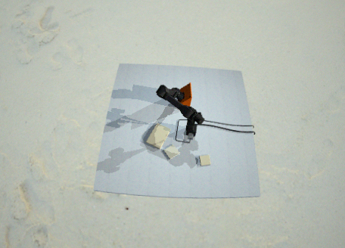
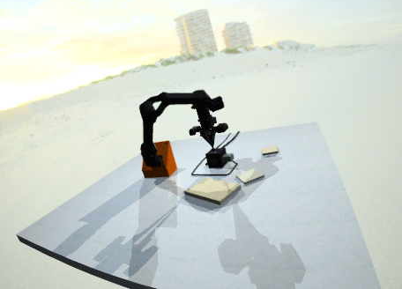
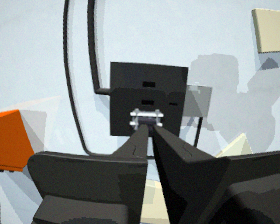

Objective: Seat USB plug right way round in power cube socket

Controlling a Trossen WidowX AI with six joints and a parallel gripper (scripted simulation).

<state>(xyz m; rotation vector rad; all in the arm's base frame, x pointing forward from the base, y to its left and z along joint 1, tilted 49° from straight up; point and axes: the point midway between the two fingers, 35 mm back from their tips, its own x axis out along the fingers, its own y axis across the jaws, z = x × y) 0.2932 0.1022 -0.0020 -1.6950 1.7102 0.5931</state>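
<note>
The USB plug is 20 mm below my gripper tip. Round my gripper tip: silver socket (40 mm below).
</note>
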